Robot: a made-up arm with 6 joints. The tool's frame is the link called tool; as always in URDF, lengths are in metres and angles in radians. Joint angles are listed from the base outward. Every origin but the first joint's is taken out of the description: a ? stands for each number. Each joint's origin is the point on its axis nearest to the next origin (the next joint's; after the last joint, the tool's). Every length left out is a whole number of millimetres.
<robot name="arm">
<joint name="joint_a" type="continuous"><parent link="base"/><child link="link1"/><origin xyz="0 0 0.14"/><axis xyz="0 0 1"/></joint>
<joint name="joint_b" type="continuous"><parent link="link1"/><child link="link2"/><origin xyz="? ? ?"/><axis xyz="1 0 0"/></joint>
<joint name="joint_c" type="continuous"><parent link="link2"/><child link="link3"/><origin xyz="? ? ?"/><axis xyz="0 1 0"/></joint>
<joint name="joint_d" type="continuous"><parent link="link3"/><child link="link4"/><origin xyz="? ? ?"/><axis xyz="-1 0 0"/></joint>
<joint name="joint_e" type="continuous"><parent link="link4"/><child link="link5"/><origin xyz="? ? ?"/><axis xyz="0 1 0"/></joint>
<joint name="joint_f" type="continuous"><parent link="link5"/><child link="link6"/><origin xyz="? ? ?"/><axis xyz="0 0 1"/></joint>
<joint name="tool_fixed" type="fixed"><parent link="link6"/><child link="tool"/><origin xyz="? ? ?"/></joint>
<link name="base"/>
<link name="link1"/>
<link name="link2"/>
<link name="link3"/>
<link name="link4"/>
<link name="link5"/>
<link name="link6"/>
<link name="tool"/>
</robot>
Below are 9 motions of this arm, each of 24 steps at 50 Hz.
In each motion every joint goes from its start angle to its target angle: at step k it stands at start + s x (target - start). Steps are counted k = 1, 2, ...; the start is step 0. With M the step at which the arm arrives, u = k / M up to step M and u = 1 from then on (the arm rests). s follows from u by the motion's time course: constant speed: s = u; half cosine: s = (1 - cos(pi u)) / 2; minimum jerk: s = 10 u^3 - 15 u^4 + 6 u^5.
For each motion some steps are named. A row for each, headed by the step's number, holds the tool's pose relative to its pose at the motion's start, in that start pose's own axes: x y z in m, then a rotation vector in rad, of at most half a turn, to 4 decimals.
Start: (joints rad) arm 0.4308 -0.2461 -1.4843 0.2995 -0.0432 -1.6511
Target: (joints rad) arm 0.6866 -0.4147 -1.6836 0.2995 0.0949 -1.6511
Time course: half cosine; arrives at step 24
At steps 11, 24:
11: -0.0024 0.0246 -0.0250 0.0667 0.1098 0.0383
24: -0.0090 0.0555 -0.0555 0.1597 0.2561 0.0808

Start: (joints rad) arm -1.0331 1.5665 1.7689 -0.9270 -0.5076 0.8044
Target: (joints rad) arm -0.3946 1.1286 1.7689 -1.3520 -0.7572 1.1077
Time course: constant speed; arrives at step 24
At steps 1, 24:
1: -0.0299 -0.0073 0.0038 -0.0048 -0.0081 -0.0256
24: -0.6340 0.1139 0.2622 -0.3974 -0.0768 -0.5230

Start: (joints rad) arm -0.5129 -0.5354 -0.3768 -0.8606 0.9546 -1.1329
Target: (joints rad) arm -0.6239 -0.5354 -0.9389 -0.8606 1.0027 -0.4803
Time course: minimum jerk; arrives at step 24
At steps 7, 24:
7: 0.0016 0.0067 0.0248 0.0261 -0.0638 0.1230
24: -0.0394 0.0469 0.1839 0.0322 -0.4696 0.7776

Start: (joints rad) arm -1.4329 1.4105 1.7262 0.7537 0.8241 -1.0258
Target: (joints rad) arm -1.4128 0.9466 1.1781 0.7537 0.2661 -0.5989
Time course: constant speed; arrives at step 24
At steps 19, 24:
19: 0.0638 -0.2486 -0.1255 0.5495 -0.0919 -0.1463
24: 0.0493 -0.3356 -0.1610 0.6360 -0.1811 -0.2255

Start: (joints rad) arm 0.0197 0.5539 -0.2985 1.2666 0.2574 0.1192
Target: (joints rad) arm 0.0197 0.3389 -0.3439 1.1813 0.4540 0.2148
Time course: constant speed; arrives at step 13
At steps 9, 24:
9: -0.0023 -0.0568 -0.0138 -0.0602 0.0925 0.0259
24: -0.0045 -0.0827 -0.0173 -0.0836 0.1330 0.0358

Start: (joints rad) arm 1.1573 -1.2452 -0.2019 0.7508 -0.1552 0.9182
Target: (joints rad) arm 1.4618 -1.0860 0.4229 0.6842 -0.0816 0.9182
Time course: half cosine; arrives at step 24
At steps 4, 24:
4: 0.0148 0.0022 -0.0171 0.0260 -0.0038 0.0161
24: 0.2561 0.0803 -0.2031 0.3417 -0.0504 0.3022

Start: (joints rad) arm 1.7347 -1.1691 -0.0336 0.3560 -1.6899 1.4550
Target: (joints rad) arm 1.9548 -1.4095 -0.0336 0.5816 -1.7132 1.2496
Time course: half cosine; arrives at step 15
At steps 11, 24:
11: 0.1387 -0.0684 0.0629 -0.1943 -0.0686 0.2147
24: 0.1677 -0.0732 0.0788 -0.2318 -0.0783 0.2582

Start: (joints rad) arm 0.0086 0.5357 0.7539 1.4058 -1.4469 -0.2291
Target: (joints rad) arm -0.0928 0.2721 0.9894 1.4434 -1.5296 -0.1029
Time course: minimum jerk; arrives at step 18
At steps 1, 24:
1: 0.0000 0.0000 -0.0001 0.0001 0.0003 0.0005
24: -0.0205 0.0262 -0.0739 0.1062 0.2264 0.2729

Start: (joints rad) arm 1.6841 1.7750 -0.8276 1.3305 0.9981 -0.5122
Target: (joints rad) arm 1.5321 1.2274 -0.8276 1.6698 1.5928 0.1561
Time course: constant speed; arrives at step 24
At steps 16, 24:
16: 0.0254 -0.1956 0.0665 -0.1336 0.0702 -0.0158
24: -0.0113 -0.2971 0.0755 -0.0954 0.1395 -0.0483

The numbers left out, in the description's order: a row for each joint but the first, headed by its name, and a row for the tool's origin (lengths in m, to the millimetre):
joint_b: -0.06 0.06 0
joint_c: 0 -0.24 -0.2
joint_d: 0.07 0 0
joint_e: 0 -0.22 0.02
joint_f: 0.35 0 -0.02
tool: 0.01 -0.12 0

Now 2 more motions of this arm.
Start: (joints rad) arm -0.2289 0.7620 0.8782 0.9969 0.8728 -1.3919
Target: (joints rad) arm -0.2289 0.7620 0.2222 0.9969 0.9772 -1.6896
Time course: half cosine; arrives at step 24
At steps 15, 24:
15: 0.0230 -0.0804 -0.0371 0.1983 0.2876 -0.4375
24: 0.0243 -0.1091 -0.0586 0.2707 0.4361 -0.6219

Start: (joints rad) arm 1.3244 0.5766 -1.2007 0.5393 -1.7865 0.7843
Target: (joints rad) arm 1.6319 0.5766 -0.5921 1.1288 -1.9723 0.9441
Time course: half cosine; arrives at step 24
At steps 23, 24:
23: 0.1322 0.1970 -0.2453 0.6595 -0.4292 0.2777
24: 0.1328 0.1979 -0.2456 0.6618 -0.4325 0.2782

